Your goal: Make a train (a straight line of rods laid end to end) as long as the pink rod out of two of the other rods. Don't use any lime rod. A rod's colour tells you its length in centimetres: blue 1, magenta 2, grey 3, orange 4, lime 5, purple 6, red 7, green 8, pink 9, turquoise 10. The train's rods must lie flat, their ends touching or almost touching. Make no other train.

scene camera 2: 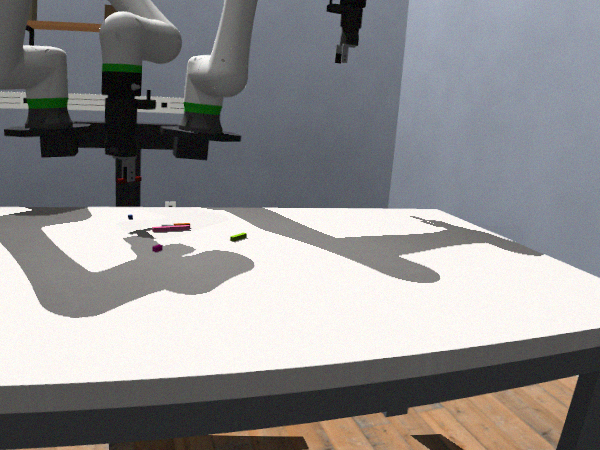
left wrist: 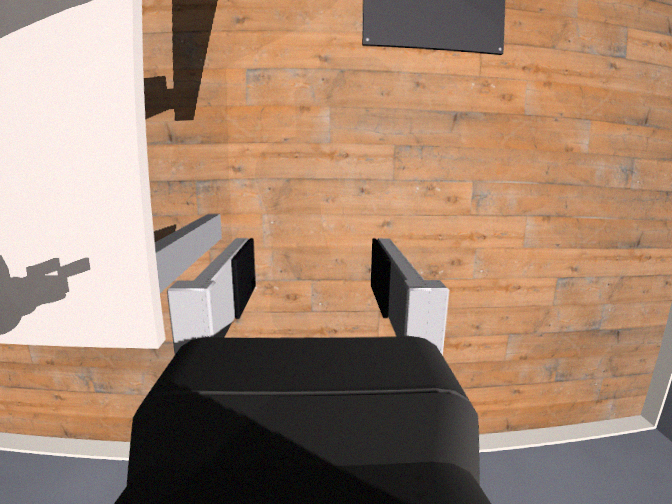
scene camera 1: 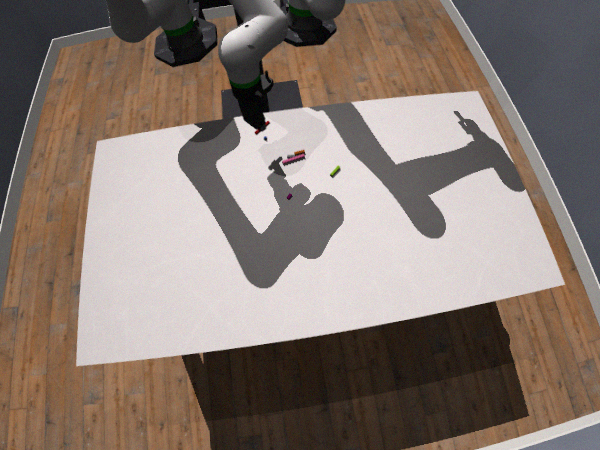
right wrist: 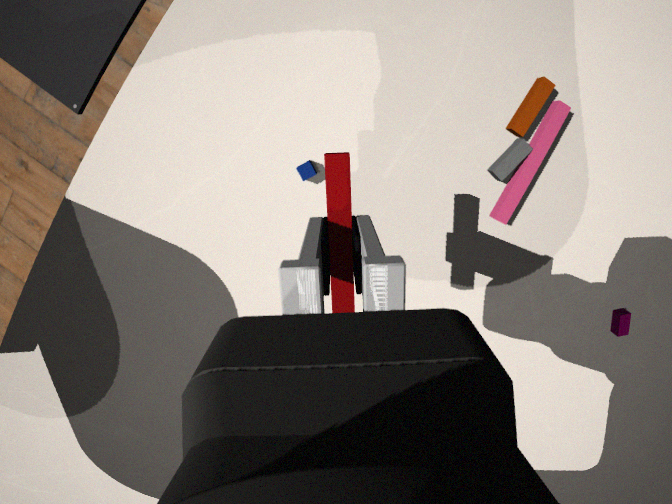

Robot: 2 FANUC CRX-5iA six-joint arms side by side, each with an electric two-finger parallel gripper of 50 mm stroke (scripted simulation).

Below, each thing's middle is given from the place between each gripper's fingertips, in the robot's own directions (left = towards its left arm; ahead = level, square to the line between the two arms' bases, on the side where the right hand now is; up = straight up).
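Scene:
My right gripper (scene camera 2: 128,181) is 120 mm above the grey rod (right wrist: 519,149), 80 mm short of it and 90 mm to the right of it. Positions from my right hand: orange rod (right wrist: 541,89) 120 mm below, 60 mm ahead, 130 mm to the left; pink rod (right wrist: 557,112) 120 mm below, 90 mm ahead, 100 mm to the left.
Relative to my left hand (scene camera 2: 340,62), the pink rod is 48 cm below, 52 cm ahead and 62 cm to the right; the grey rod is 48 cm below, 63 cm to the right and 51 cm ahead; the orange rod is 48 cm below, 50 cm ahead and 59 cm to the right.

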